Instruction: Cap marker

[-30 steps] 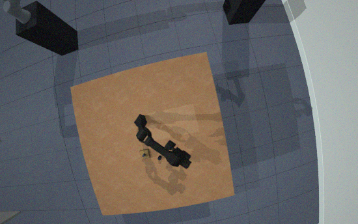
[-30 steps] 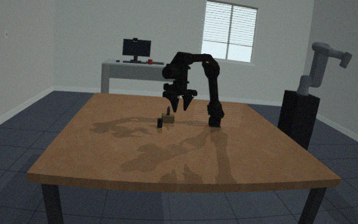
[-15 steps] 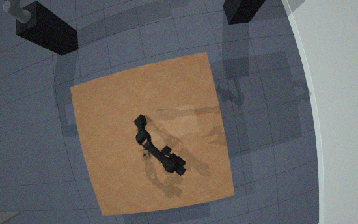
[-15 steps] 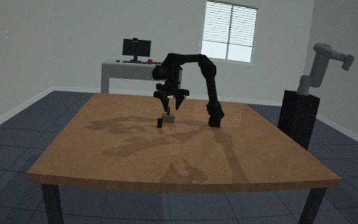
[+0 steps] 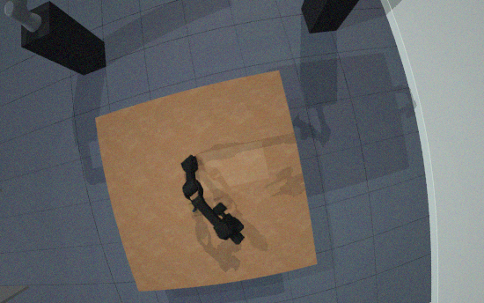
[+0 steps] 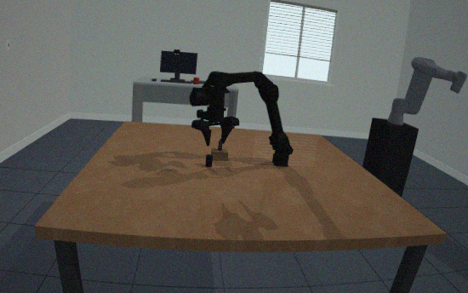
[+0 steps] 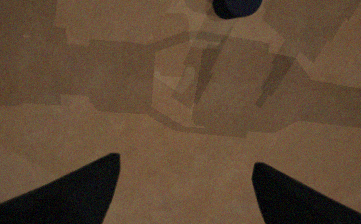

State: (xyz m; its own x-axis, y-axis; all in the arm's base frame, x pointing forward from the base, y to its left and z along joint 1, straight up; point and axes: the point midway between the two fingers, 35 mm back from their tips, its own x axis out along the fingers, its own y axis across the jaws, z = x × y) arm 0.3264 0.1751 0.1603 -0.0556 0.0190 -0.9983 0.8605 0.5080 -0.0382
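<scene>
The dark marker cap is 10 cm to the right of my gripper tip, 10 cm below it and 1 cm ahead of it. Also, from my gripper tip: tan holder block (21 cm to the right, 11 cm below, 4 cm behind).
</scene>
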